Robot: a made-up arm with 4 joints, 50 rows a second.
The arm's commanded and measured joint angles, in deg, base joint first. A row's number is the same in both.
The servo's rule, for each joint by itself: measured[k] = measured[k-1] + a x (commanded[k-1-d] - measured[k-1]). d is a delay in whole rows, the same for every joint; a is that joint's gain. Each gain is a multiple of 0.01, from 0.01 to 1. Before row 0 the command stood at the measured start. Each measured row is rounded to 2 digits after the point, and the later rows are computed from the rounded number. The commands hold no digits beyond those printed.
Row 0, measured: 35.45 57.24 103.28 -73.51
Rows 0 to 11, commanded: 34.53 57.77 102.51 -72.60; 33.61 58.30 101.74 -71.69; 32.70 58.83 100.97 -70.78; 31.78 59.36 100.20 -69.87; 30.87 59.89 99.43 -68.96; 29.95 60.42 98.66 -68.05; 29.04 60.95 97.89 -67.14; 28.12 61.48 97.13 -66.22; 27.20 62.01 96.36 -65.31; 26.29 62.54 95.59 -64.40; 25.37 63.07 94.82 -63.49; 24.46 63.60 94.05 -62.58
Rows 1 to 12, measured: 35.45 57.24 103.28 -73.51; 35.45 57.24 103.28 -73.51; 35.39 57.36 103.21 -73.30; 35.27 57.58 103.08 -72.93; 35.09 57.87 102.89 -72.44; 34.86 58.21 102.65 -71.85; 34.58 58.60 102.36 -71.19; 34.26 59.02 102.03 -70.47; 33.89 59.46 101.66 -69.70; 33.49 59.92 101.25 -68.90; 33.05 60.40 100.81 -68.07; 32.58 60.89 100.34 -67.23
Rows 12 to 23, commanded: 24.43 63.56 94.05 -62.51; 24.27 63.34 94.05 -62.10; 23.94 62.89 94.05 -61.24; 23.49 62.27 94.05 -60.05; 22.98 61.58 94.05 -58.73; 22.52 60.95 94.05 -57.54; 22.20 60.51 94.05 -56.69; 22.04 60.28 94.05 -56.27; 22.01 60.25 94.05 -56.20; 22.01 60.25 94.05 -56.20; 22.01 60.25 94.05 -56.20; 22.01 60.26 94.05 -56.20
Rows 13 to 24, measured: 32.08 61.39 99.84 -66.37; 31.55 61.90 99.32 -65.50; 31.05 62.28 98.85 -64.81; 30.58 62.52 98.42 -64.19; 30.12 62.61 98.03 -63.51; 29.66 62.53 97.67 -62.71; 29.19 62.31 97.34 -61.79; 28.72 62.00 97.04 -60.81; 28.26 61.66 96.77 -59.86; 27.82 61.34 96.53 -59.03; 27.41 61.09 96.31 -58.38; 27.03 60.90 96.11 -57.88
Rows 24 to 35, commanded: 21.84 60.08 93.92 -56.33; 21.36 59.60 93.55 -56.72; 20.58 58.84 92.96 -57.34; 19.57 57.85 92.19 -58.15; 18.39 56.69 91.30 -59.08; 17.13 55.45 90.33 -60.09; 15.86 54.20 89.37 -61.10; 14.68 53.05 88.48 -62.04; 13.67 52.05 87.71 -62.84; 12.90 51.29 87.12 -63.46; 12.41 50.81 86.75 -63.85; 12.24 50.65 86.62 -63.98
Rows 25 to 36, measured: 26.68 60.75 95.92 -57.49; 26.35 60.64 95.75 -57.19; 26.03 60.51 95.59 -56.99; 25.70 60.30 95.41 -56.93; 25.34 59.96 95.19 -57.02; 24.94 59.47 94.92 -57.28; 24.48 58.83 94.59 -57.69; 23.97 58.05 94.21 -58.24; 23.40 57.16 93.77 -58.90; 22.79 56.21 93.29 -59.62; 22.15 55.25 92.79 -60.36; 21.50 54.34 92.28 -61.07
